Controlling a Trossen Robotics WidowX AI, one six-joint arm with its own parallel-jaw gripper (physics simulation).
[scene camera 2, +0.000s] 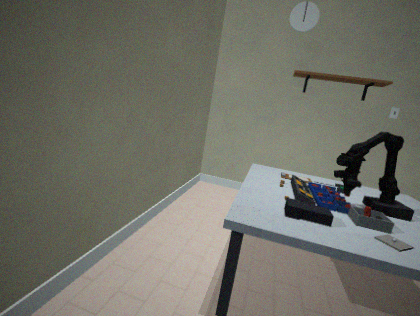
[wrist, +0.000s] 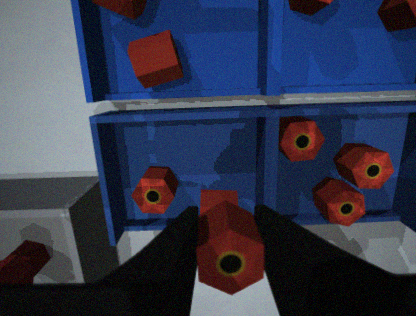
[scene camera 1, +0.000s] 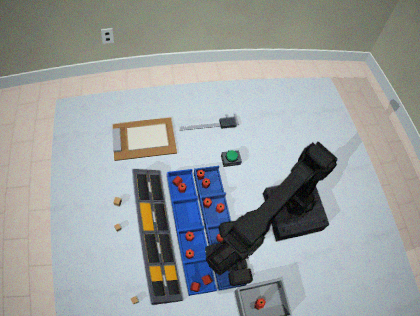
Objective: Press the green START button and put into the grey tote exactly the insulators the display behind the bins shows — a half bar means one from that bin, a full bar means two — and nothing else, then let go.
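My gripper (scene camera 1: 241, 276) (scene camera 2: 347, 192) (wrist: 226, 215) is shut on a red insulator (wrist: 210, 246), raised above the end bin nearest the tote. In the wrist view that bin (wrist: 185, 145) holds one insulator (wrist: 155, 192) and another (wrist: 218, 197) partly hidden behind the held one. The grey tote (scene camera 1: 283, 287) (scene camera 2: 384, 228) (wrist: 35, 212) holds one red insulator (scene camera 1: 260, 303) (scene camera 2: 367, 211) (wrist: 30, 257). The display (scene camera 1: 146, 216) shows a full yellow bar in the second row's left cell and half bars in both bottom cells. The green START button (scene camera 1: 232, 156) is beyond the bins. The arm hides part of the near bins.
Blue bins (scene camera 1: 186, 215) stand in two columns beside the display. A clipboard (scene camera 1: 147, 137) and a caliper-like tool (scene camera 1: 228, 122) lie beyond. Small wooden cubes (scene camera 1: 117, 201) (scene camera 1: 118, 227) (scene camera 1: 134, 300) lie left of the display. A black box (scene camera 2: 308, 212) and a flat grey plate (scene camera 2: 390, 242) are near the table edge.
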